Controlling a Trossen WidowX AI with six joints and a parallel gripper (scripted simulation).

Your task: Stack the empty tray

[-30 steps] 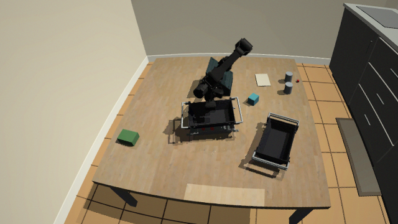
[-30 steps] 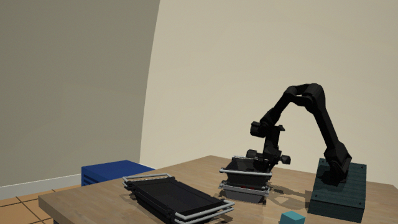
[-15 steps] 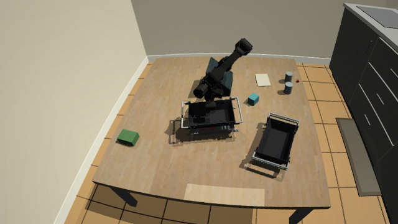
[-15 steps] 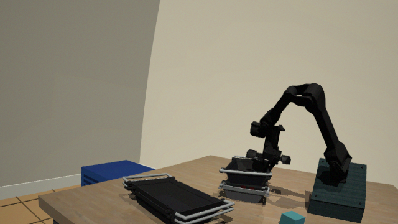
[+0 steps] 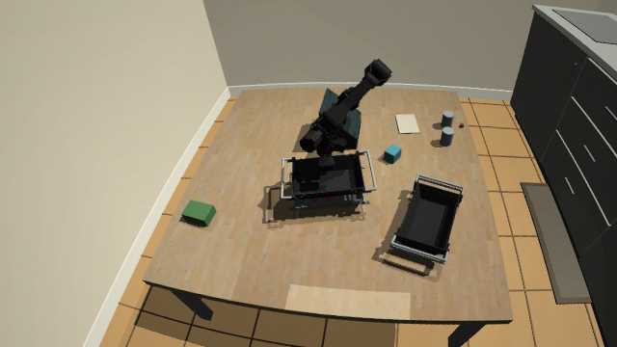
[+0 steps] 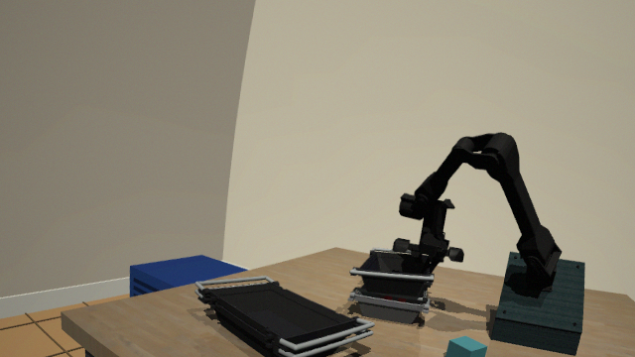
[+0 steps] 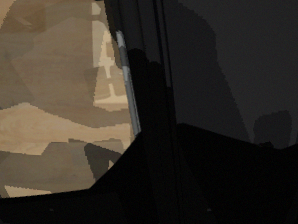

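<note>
Right now my gripper tip is 70 mm short of the black tray, 10 mm to the right of it and 30 mm below it. Round my gripper tip: green block (200 mm ahead, 500 mm to the right, 70 mm below); teal cube (160 mm behind, 270 mm to the left, 60 mm below); beige pad (400 mm behind, 350 mm to the left, 80 mm below).
</note>
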